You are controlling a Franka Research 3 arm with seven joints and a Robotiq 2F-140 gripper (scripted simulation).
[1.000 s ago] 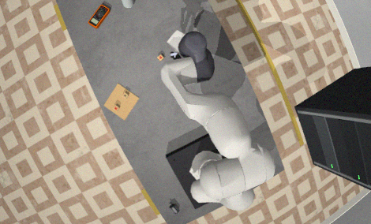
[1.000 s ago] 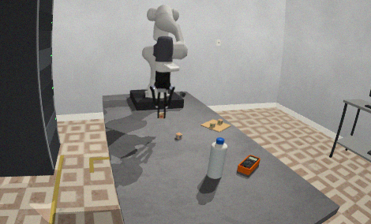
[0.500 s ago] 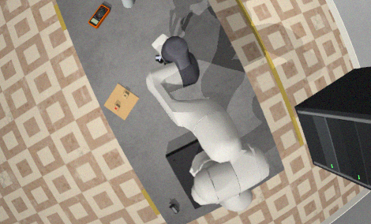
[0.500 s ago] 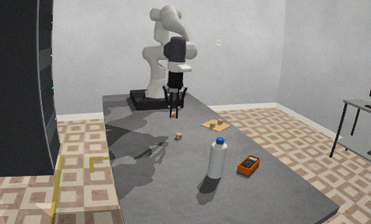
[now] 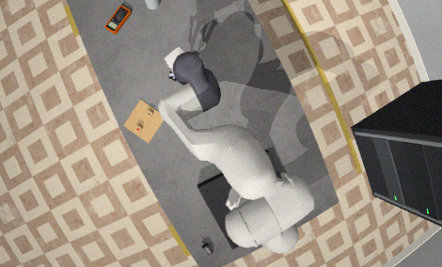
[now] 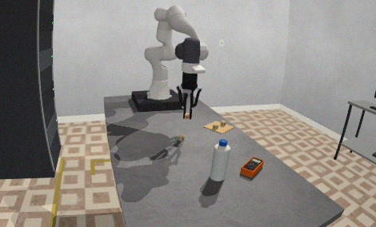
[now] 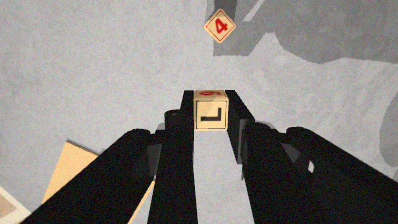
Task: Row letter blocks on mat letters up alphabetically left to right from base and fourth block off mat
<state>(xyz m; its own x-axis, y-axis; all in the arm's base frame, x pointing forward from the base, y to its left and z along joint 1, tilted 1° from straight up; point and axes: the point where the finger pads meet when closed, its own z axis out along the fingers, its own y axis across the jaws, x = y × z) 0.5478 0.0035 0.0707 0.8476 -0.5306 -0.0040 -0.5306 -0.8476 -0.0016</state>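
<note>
The tan mat lies 240 mm to the left of my hand, 130 mm below it and 60 mm behind it. Round my hand: white bottle: 420 mm ahead, 50 mm below, 30 mm to the right; red k block: 280 mm to the left, 120 mm below, 80 mm behind.
</note>
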